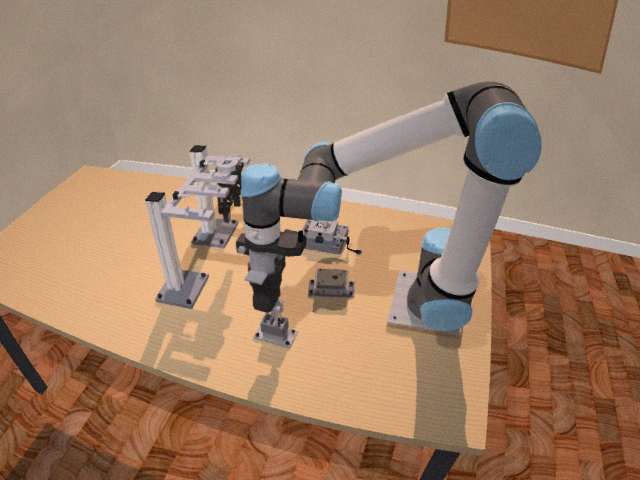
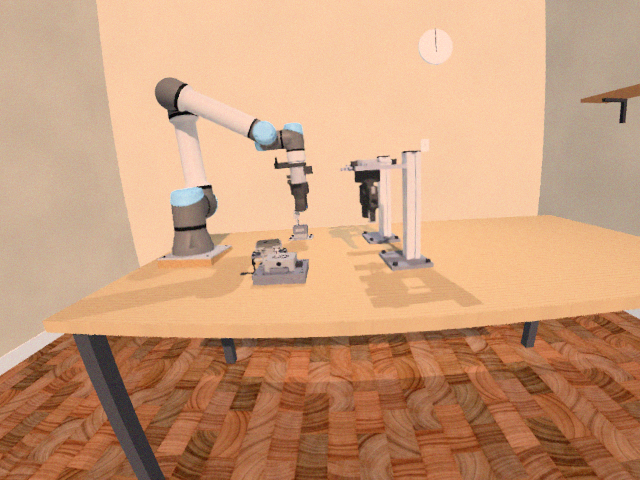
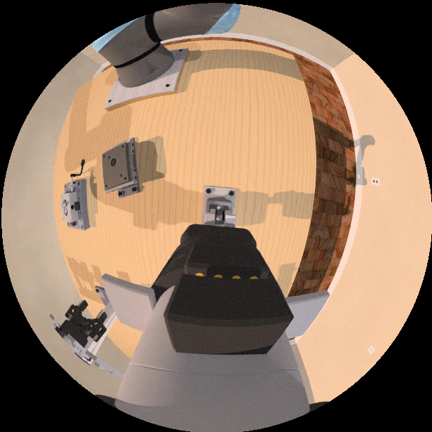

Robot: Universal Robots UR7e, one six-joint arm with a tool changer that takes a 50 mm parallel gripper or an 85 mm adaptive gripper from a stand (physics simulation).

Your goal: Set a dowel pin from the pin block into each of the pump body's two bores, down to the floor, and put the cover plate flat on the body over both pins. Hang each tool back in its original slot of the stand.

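My gripper, the slim parallel one, points straight down with its fingertips close above the pin block. The fingertips are too small to tell whether they are open or shut, or whether a pin is between them. The pump body, a light block, sits in a vise. The dark cover plate lies on its own holder, apart from the body. The inside of the bores cannot be made out.
The tool stand holds the black adaptive gripper in one slot. Its arms reach out from two posts. The vise handle sticks out toward the arm's base plate.
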